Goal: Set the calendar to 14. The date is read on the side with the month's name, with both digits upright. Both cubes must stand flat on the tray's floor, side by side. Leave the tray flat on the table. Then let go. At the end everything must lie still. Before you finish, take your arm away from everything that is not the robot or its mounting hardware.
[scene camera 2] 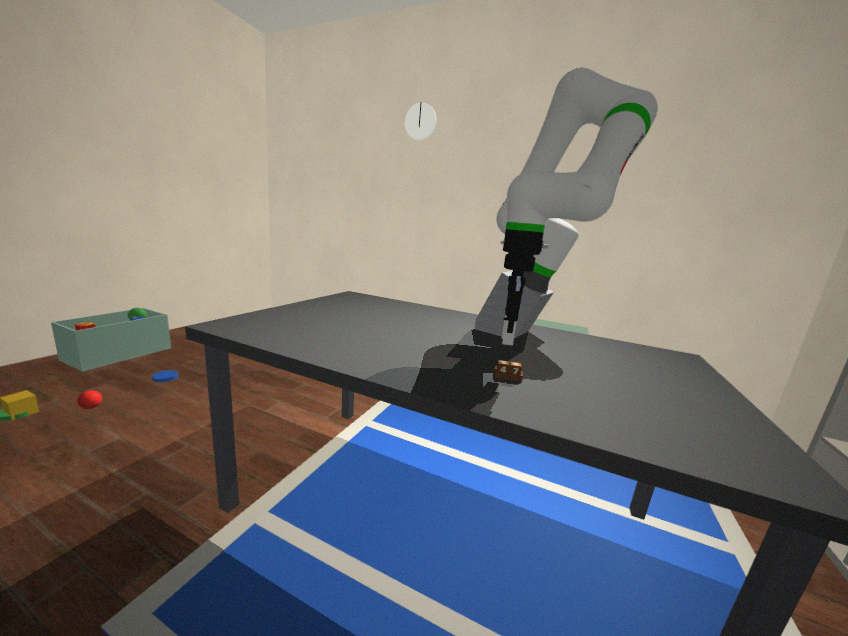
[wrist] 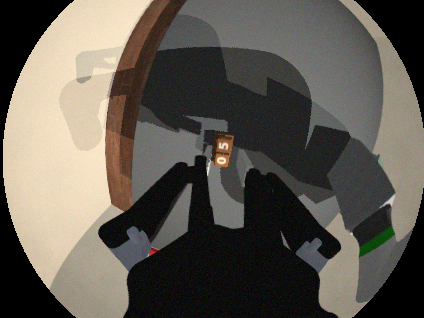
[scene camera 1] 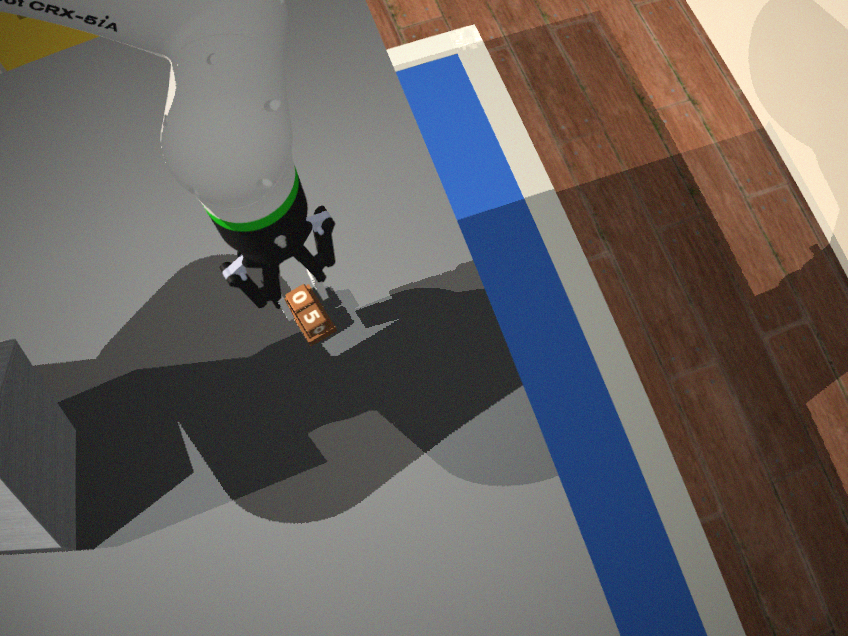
Path:
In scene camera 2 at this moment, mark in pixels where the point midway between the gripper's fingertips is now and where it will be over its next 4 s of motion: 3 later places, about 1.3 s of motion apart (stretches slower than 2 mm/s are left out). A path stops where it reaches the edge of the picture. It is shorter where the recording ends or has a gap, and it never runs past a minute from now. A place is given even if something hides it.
My gripper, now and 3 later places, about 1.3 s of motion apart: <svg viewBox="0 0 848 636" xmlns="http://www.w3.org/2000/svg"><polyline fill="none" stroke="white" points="506,341 504,356 503,367 508,335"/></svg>

